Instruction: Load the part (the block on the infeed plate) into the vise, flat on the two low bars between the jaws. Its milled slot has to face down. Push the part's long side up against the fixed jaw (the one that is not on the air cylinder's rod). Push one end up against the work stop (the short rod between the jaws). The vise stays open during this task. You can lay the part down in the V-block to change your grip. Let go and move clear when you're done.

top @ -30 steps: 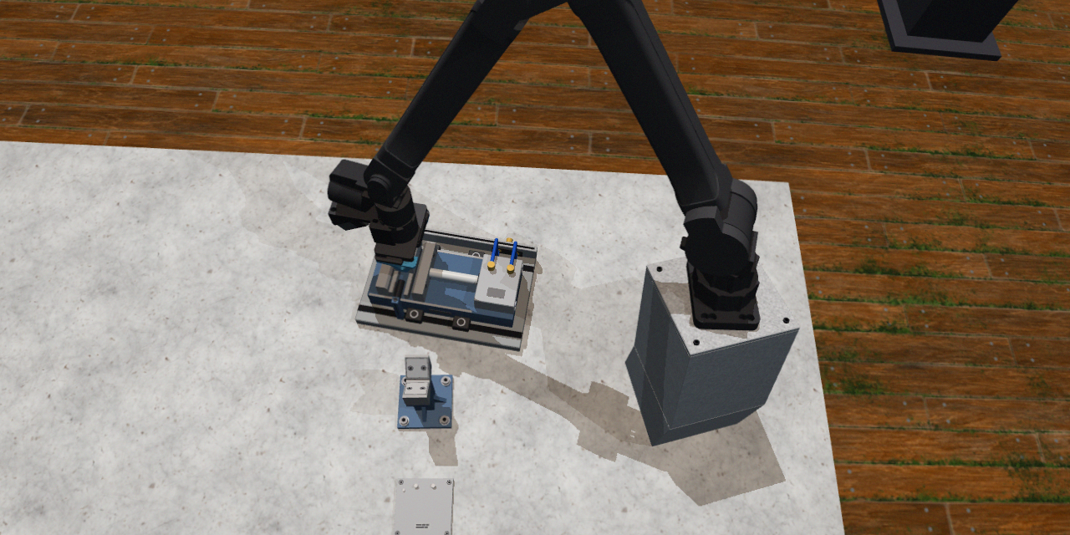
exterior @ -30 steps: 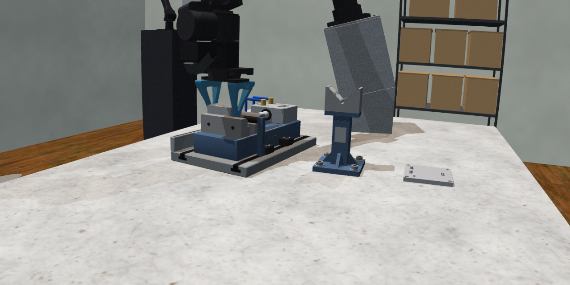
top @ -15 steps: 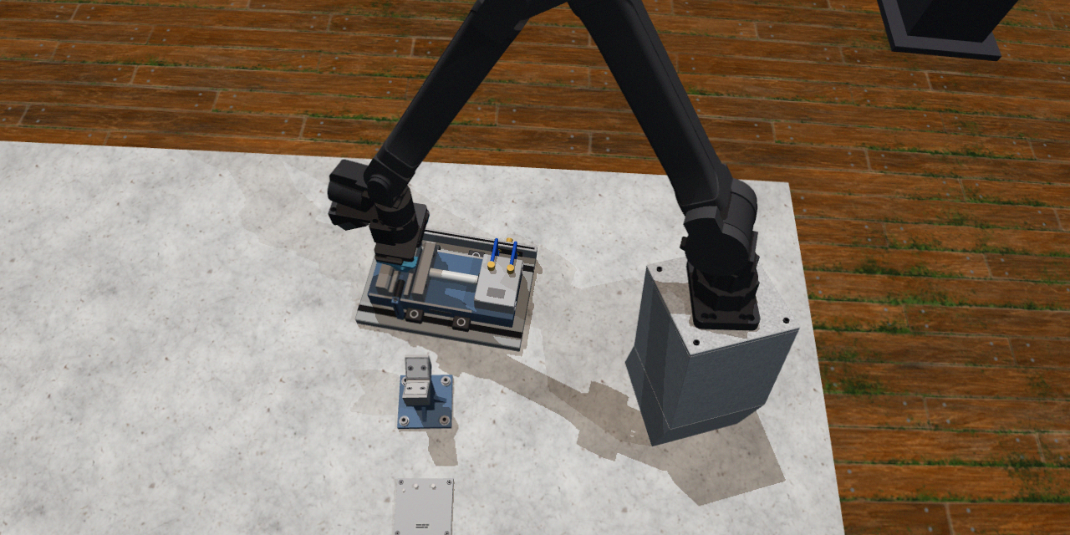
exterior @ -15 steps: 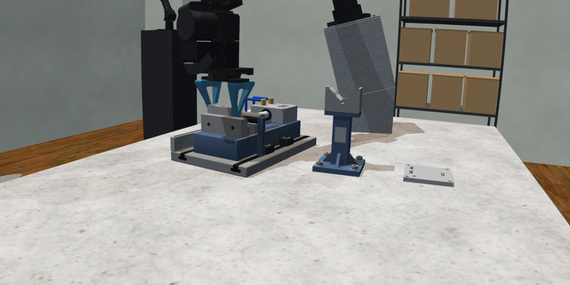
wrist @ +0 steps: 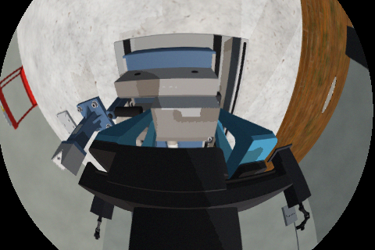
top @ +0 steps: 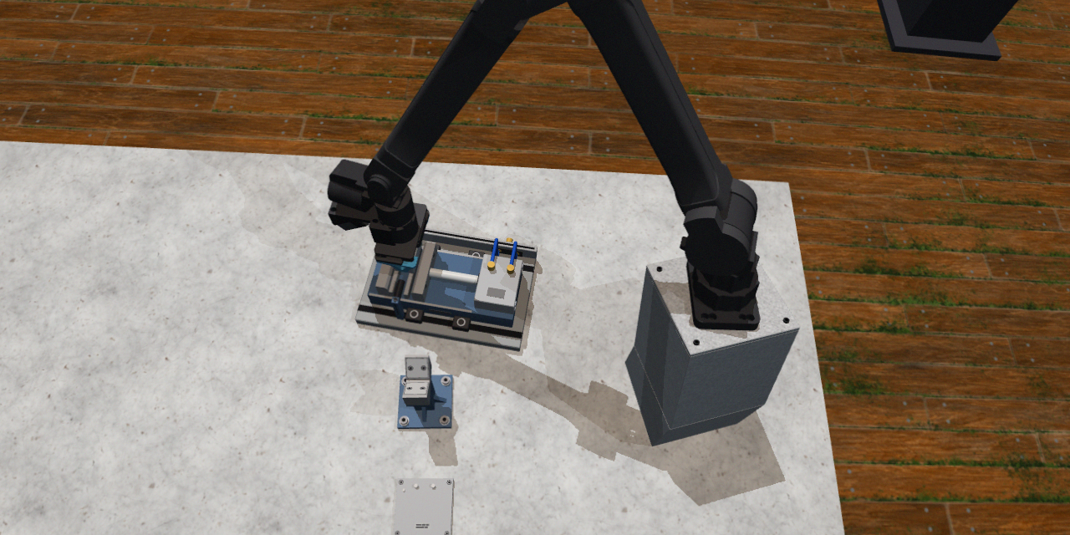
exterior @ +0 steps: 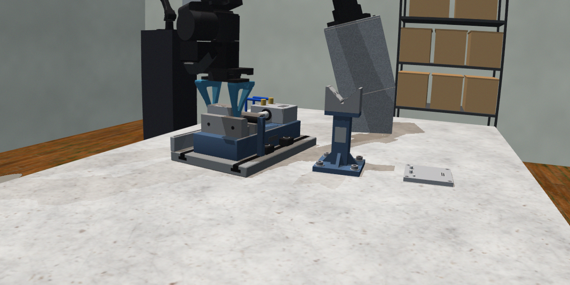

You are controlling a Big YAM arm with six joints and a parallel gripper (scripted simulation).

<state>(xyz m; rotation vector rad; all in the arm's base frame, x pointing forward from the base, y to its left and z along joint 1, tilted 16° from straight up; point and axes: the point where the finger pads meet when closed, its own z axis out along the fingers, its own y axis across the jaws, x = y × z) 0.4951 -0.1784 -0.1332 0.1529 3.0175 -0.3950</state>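
The grey part lies 10 mm below my hand. Round my hand: work stop 10 mm ahead, 70 mm to the left, 10 mm below; moving jaw 30 mm behind, 20 mm to the left, 20 mm below; fixed jaw 30 mm ahead, 20 mm to the left, 20 mm below.
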